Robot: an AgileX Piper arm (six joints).
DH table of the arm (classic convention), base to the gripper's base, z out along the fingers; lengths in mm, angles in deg. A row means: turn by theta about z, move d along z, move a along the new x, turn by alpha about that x. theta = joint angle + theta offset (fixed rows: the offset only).
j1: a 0  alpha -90  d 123  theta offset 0
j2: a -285.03  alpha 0  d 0  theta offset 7.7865
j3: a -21.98  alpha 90  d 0  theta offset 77.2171
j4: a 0  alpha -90  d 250.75  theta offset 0
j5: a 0  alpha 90  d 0  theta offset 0
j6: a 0  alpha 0  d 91  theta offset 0
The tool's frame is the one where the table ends.
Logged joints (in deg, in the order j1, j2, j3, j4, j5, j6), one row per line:
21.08 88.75 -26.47 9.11 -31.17 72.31
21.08 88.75 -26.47 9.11 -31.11 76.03
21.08 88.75 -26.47 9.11 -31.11 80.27
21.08 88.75 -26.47 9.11 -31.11 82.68
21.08 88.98 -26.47 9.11 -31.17 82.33
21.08 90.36 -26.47 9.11 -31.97 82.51
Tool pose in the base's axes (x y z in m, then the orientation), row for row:
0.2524 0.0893 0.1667 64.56 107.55 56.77
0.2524 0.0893 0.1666 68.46 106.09 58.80
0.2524 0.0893 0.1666 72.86 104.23 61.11
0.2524 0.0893 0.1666 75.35 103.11 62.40
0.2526 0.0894 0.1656 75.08 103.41 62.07
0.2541 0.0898 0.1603 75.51 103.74 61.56
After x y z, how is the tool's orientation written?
As a rotation vector, in degrees.
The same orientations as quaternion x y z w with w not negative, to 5 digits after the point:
0.43728 0.72847 0.38452 0.36091
0.46082 0.71411 0.39579 0.34791
0.48692 0.69656 0.40839 0.33305
0.50145 0.68619 0.41526 0.32443
0.49979 0.68837 0.41318 0.32501
0.50215 0.68988 0.40938 0.32297

